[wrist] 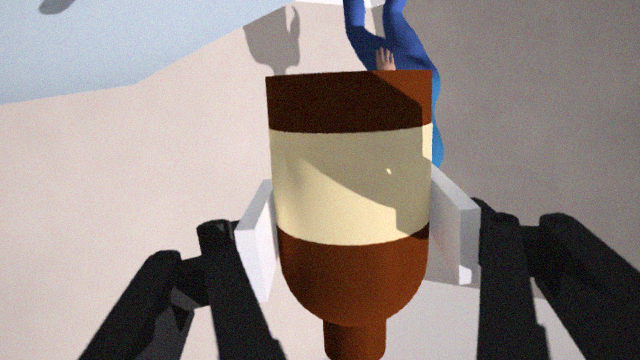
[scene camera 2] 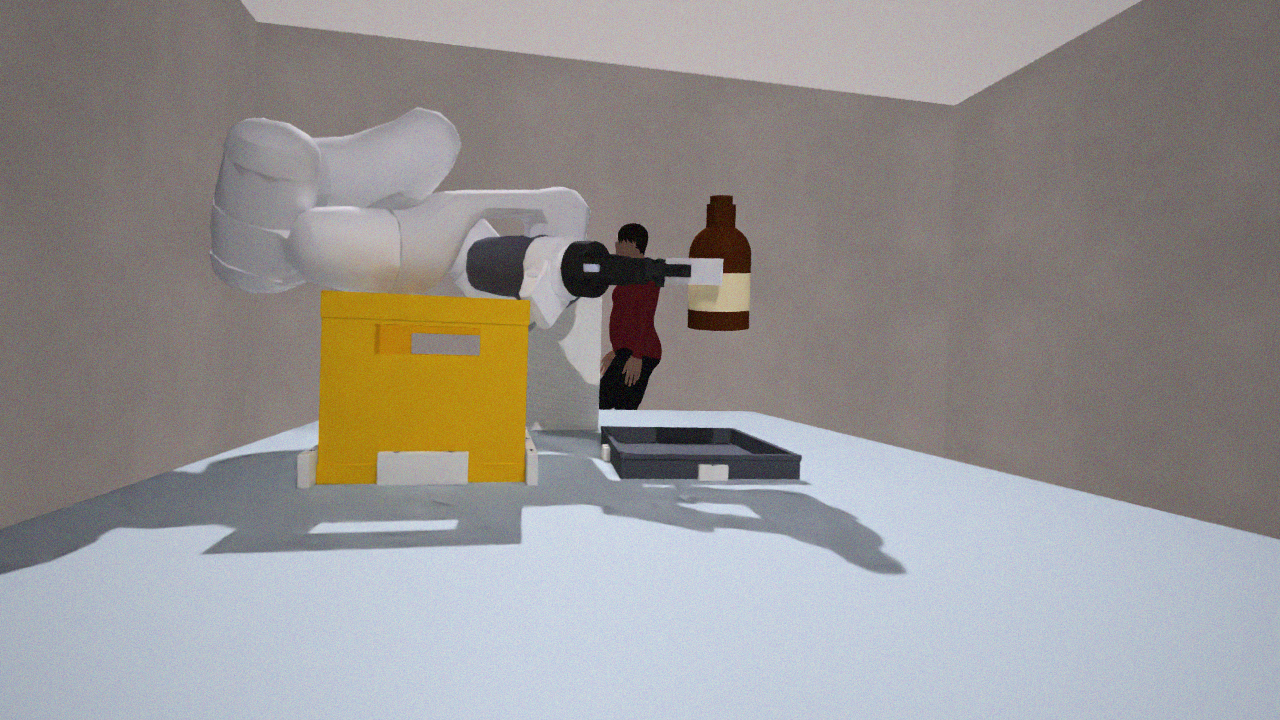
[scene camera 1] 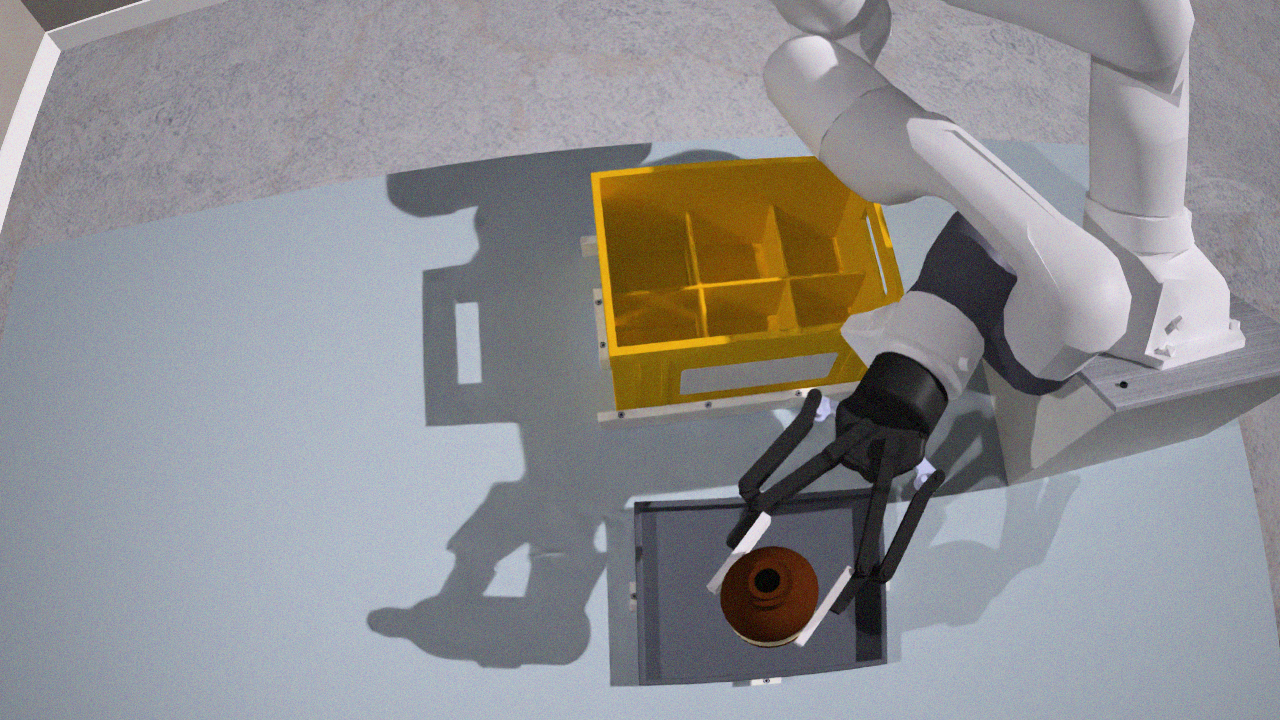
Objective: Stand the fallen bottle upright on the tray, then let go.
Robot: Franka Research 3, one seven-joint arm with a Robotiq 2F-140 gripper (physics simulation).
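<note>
The brown bottle [scene camera 1: 792, 586] [scene camera 2: 729, 291] [wrist: 350, 185] with a cream label is upright in the air, neck up, high above the dark grey tray [scene camera 1: 680, 626] [scene camera 2: 662, 468]. In the wrist view it appears neck down. My gripper [scene camera 1: 757, 615] [scene camera 2: 719, 271] [wrist: 350, 198] reaches it from the side, roughly level, and is shut on its body, with one white pad on each side around the label and the brown part above it. The bottle's base is well clear of the tray in scene camera 2; in scene camera 1 the bottle shows over the tray's inside.
A yellow crate [scene camera 1: 644, 380] [scene camera 2: 420, 411] with dividers stands beside the tray, behind it in scene camera 1, and is taller than the tray's low walls. My arm passes close by the crate. A person in red [scene camera 2: 635, 317] and one in blue [wrist: 407, 47] stand beyond the table.
</note>
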